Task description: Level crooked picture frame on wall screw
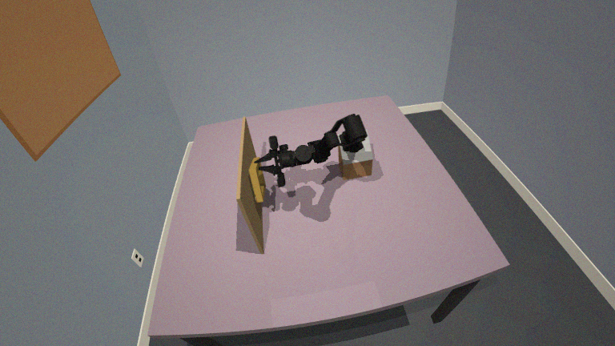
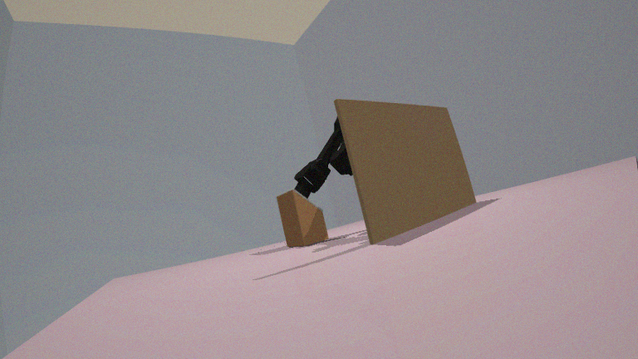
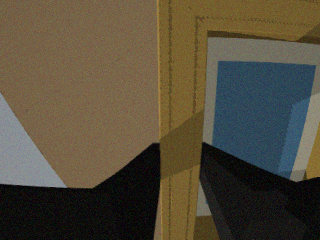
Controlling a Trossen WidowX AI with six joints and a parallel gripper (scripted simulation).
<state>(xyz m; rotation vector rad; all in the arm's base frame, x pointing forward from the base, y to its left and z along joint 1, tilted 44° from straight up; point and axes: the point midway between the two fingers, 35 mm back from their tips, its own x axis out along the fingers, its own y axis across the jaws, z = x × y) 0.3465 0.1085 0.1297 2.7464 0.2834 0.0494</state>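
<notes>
My gripper tip is now 5 cm above the picture frame and 2 cm to the right of it. Round my gripper tip: brown wall panel: 6 cm below, 2 cm to the left, 2 cm ahead.
</notes>
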